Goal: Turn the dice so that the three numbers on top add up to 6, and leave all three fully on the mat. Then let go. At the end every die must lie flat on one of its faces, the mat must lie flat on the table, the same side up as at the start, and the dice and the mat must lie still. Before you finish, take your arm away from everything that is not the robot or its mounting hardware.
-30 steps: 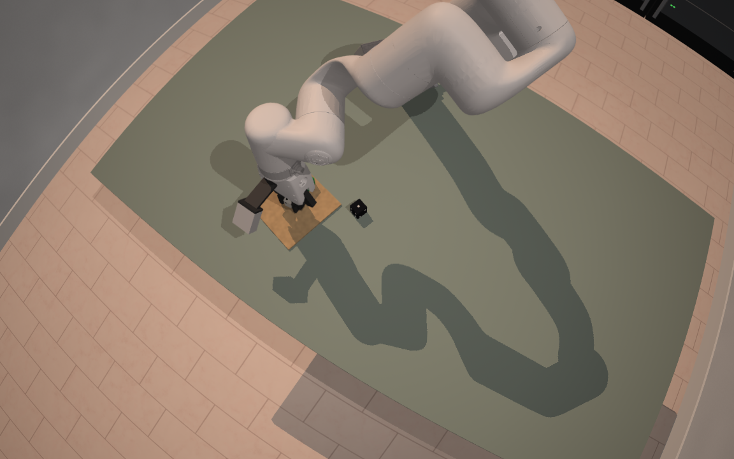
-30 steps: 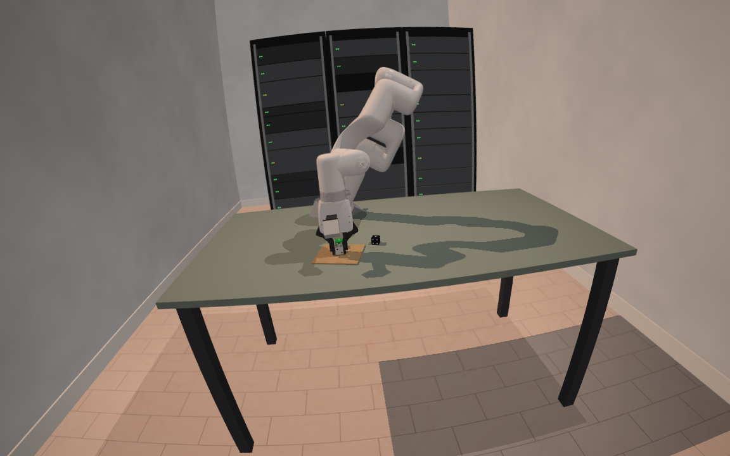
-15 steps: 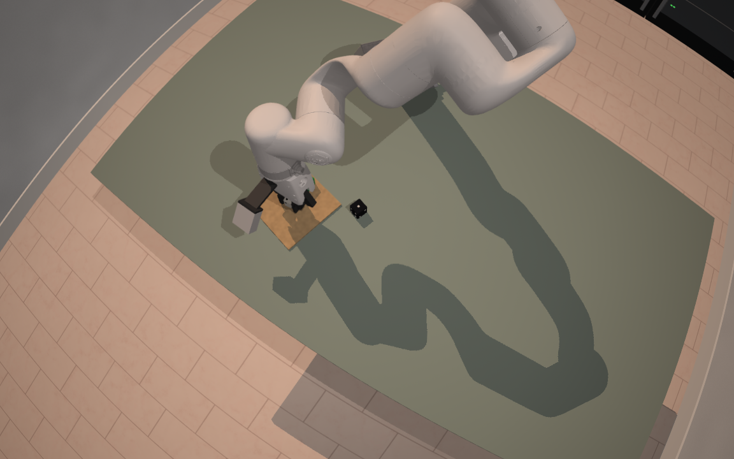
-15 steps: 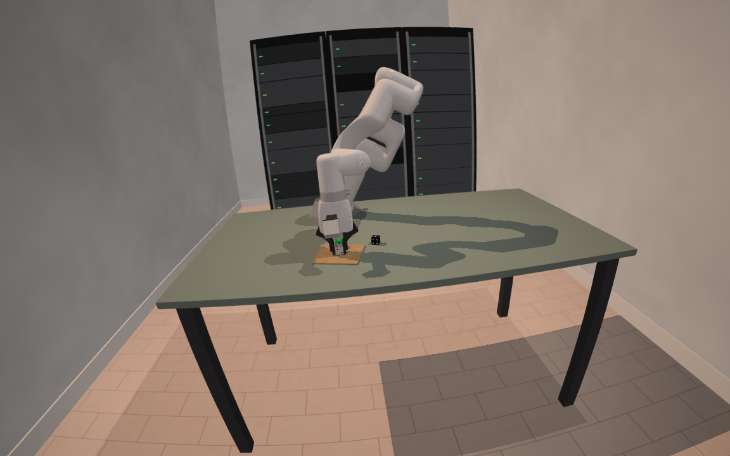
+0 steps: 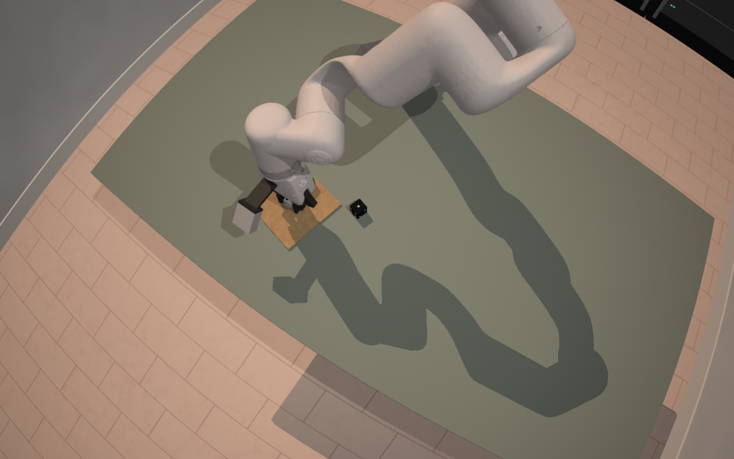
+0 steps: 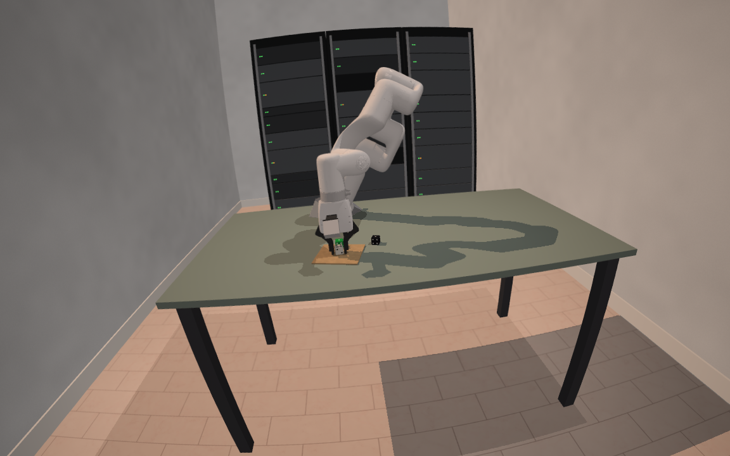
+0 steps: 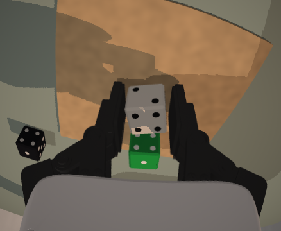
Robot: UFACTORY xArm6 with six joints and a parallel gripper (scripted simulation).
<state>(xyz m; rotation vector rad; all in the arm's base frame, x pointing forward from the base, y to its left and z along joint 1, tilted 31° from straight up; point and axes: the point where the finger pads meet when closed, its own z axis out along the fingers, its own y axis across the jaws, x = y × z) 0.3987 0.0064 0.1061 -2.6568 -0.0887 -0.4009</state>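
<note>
Now: hand 1 cm above the white die. From my hand the other things lie so: black die: 8 cm behind, 11 cm to the left, 1 cm below; then brown mat: 2 cm below; then green die: 5 cm behind, 1 cm to the right, 1 cm below.
</note>
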